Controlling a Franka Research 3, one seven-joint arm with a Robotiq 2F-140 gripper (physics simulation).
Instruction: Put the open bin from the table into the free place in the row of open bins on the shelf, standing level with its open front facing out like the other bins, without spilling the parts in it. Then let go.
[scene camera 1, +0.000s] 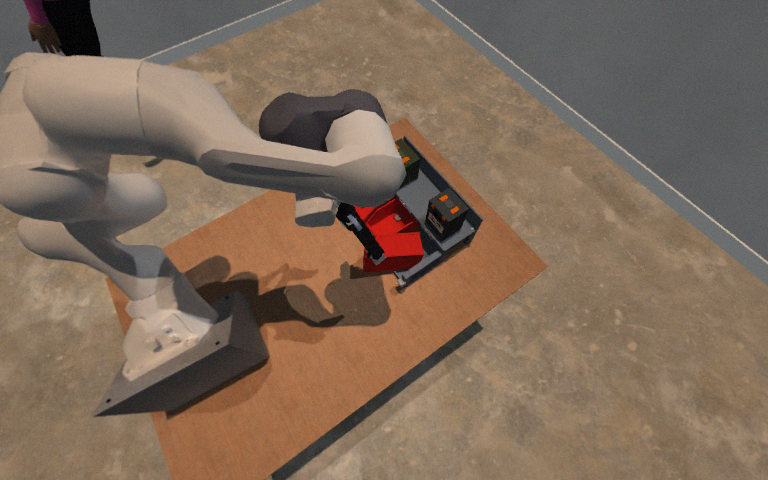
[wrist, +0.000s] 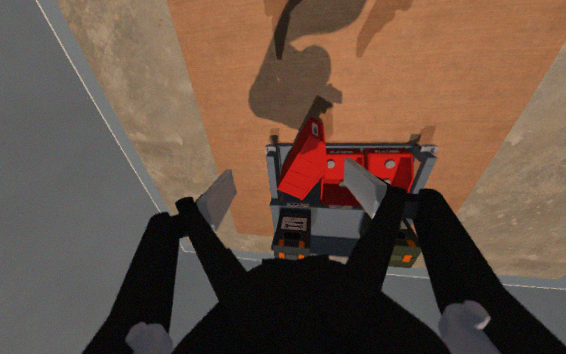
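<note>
The shelf (scene camera 1: 446, 183) (wrist: 425, 169) stands on the table. Two red open bins with round pale parts inside, the middle one (wrist: 331, 175) and the right one (wrist: 404, 162) in the wrist view, sit side by side in its row. A third red bin (scene camera 1: 398, 244) (wrist: 304, 167) is at the row's left place in the wrist view, turned askew and tipped, its labelled end jutting past the shelf's front edge. Its inside and any parts in it are hidden. My gripper (wrist: 288, 176) is open, its fingers wide apart with nothing between them. One finger overlaps the tipped bin in the scene view; contact cannot be told.
A black toolbox (scene camera 1: 446, 216) (wrist: 294, 227) and a dark green toolbox (scene camera 1: 407, 164) (wrist: 406, 250) with orange latches stand on the shelf's other board. The wooden table (scene camera 1: 339, 367) (wrist: 425, 75) carries the arm's base. A person's hand and leg show at the scene view's top left.
</note>
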